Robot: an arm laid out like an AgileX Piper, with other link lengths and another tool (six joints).
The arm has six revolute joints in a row. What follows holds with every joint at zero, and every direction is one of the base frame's.
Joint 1 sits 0.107 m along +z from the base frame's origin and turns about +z.
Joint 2 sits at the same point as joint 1 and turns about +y.
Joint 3 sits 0.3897 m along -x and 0.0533 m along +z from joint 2 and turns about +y.
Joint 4 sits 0.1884 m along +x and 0.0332 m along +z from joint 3 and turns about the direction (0.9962, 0, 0.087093).
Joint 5 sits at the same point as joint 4 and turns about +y.
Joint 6 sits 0.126 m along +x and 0.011 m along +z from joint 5 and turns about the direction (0.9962, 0, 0.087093).
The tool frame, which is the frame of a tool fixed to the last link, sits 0.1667 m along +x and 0.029 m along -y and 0.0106 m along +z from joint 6; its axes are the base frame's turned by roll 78.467, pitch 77.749 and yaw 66.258 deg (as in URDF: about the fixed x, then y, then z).
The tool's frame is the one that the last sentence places.
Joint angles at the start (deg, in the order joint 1, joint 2, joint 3, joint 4, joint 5, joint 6):
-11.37, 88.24, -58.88, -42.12, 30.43, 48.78
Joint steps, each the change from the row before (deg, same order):
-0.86, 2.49, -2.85, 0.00, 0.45, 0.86
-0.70, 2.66, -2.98, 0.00, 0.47, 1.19
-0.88, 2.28, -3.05, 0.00, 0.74, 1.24
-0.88, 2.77, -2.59, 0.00, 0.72, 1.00
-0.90, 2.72, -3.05, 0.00, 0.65, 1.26
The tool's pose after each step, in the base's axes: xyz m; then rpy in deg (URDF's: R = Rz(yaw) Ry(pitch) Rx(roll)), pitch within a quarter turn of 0, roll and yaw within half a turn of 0. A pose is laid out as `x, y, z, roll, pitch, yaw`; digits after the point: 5 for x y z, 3 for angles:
0.37392, -0.21091, 0.22963, -169.518, 45.779, 135.993
0.38785, -0.22040, 0.22728, -170.564, 45.767, 133.427
0.39901, -0.23180, 0.22702, -171.789, 45.977, 130.350
0.40881, -0.24327, 0.21956, -171.985, 45.435, 128.189
0.42021, -0.25549, 0.21446, -172.932, 45.307, 125.332

